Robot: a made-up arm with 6 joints.
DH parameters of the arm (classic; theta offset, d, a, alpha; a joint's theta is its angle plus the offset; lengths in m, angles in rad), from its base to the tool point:
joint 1: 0 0.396 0.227 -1.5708
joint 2: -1.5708 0 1.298 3.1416
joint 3: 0 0 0.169 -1.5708
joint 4: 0 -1.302 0 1.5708
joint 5: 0 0 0 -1.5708
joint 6: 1.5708 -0.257 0 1.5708
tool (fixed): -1.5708 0 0 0
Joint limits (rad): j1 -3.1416..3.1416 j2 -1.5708..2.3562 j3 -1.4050..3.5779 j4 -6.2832..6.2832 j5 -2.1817..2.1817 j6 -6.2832..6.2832
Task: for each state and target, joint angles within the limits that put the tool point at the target. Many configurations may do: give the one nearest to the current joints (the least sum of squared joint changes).
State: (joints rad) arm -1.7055 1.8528 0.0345 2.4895 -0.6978 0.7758
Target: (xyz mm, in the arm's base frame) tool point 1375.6 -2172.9 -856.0
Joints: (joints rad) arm -0.9743 1.6714 0.6593 2.5707 -0.6363 0.7758
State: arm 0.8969 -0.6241 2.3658 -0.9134 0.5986 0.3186
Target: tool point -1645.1 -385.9 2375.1
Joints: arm 0.1825 -0.4789 1.9511 -0.8988 0.4138 0.3186
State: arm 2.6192 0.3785 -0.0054 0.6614 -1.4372 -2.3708
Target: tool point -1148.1 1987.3 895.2
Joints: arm 2.1676 0.6623 0.2796 0.7390 -1.3102 -2.3708
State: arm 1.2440 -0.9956 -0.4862 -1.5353 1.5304 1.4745
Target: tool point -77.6 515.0 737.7
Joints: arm 2.2121 -0.9139 -1.3336 -1.8381 1.4444 1.4745
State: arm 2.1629 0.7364 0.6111 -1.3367 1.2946 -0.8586
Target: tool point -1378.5 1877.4 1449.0
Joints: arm 2.3109 0.5900 0.4126 -1.3832 1.3839 -0.8586
